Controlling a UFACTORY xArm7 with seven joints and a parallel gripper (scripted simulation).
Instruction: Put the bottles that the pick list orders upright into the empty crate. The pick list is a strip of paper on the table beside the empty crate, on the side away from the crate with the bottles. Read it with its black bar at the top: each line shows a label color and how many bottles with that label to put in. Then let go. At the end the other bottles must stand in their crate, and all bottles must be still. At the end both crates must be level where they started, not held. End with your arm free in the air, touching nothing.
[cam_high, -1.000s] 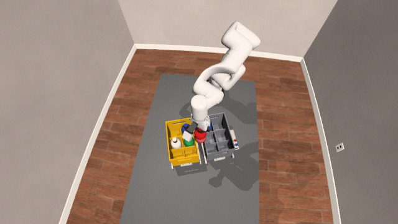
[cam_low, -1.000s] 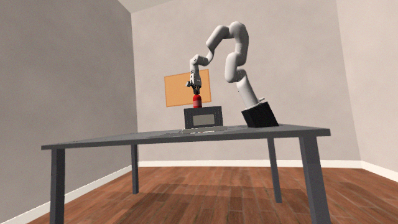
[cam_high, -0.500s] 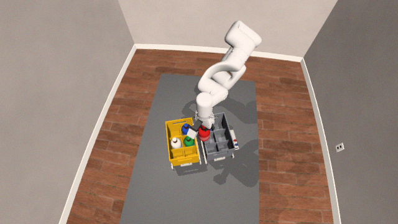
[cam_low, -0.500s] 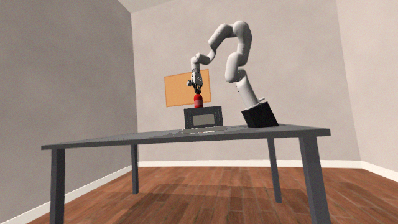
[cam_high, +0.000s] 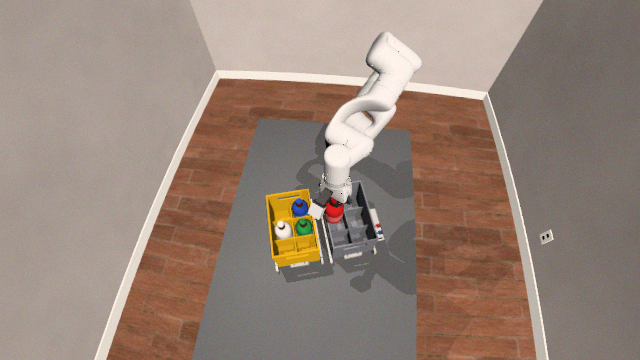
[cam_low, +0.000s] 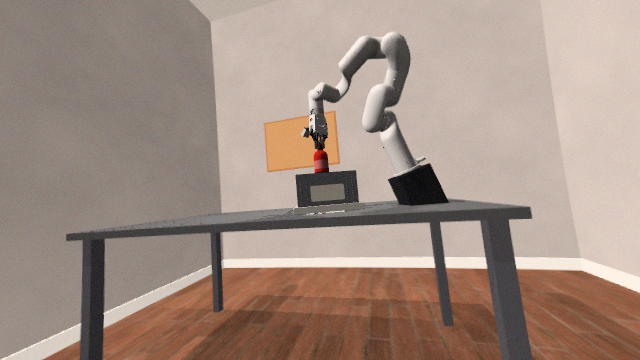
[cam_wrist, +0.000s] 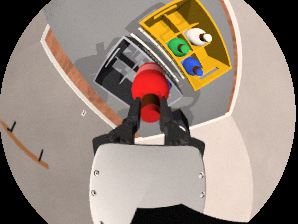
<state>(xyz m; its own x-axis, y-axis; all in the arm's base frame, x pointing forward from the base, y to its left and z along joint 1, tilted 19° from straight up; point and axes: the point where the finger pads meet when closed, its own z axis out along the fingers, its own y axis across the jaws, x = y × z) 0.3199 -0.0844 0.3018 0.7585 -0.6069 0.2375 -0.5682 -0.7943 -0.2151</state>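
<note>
Now: the red-label bottle 7 cm below my hand. From my hand the other things lie so: grey crate 25 cm below, 6 cm to the left, 2 cm behind; then yellow crate 25 cm below, 17 cm to the right, 1 cm ahead; then green bottle 25 cm below, 13 cm to the right, 1 cm ahead.
</note>
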